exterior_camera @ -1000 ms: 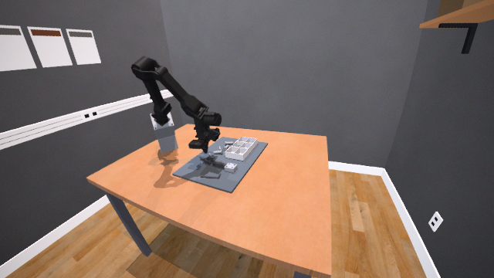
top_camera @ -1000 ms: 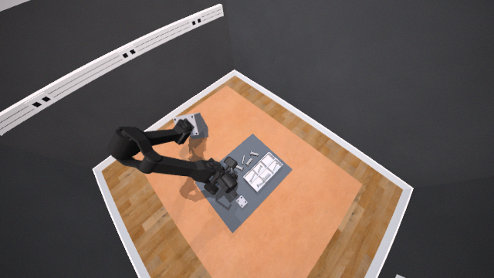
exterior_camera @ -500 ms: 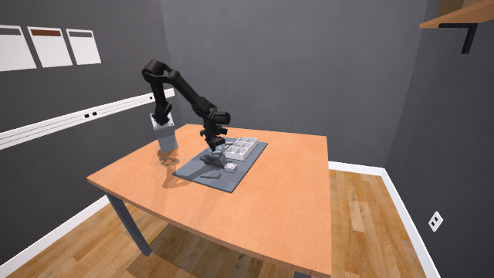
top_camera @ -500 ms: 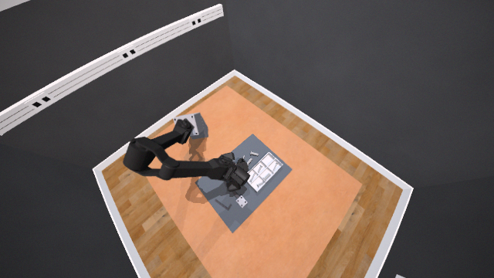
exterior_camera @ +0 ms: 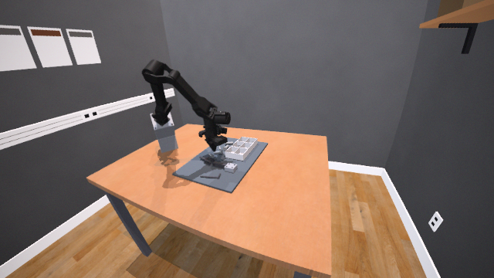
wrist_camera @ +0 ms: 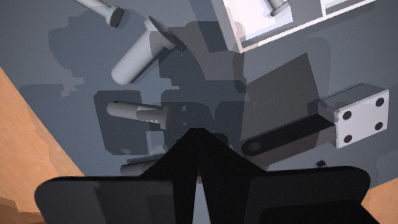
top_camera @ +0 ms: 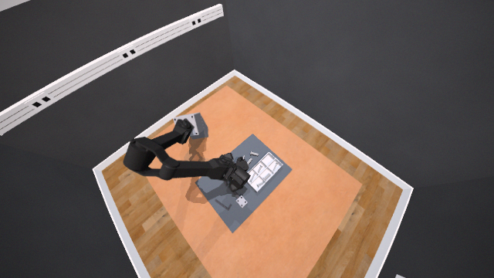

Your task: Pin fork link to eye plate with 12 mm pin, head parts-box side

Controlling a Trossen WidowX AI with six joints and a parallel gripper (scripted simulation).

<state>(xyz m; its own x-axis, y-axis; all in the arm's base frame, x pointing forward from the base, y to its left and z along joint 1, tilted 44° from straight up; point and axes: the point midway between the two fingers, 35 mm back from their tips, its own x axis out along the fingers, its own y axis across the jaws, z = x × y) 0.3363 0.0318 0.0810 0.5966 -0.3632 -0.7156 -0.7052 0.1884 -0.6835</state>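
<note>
My hand is 3 cm past the dark fork link, 4 cm to the left of it and 7 cm above it. Round my hand: grey mat 4 cm ahead, 4 cm to the left, 9 cm below; then thick headed pin 1 cm behind, 6 cm to the left, 7 cm below; then dark flat bar 4 cm ahead, 6 cm to the right, 7 cm below.
</note>
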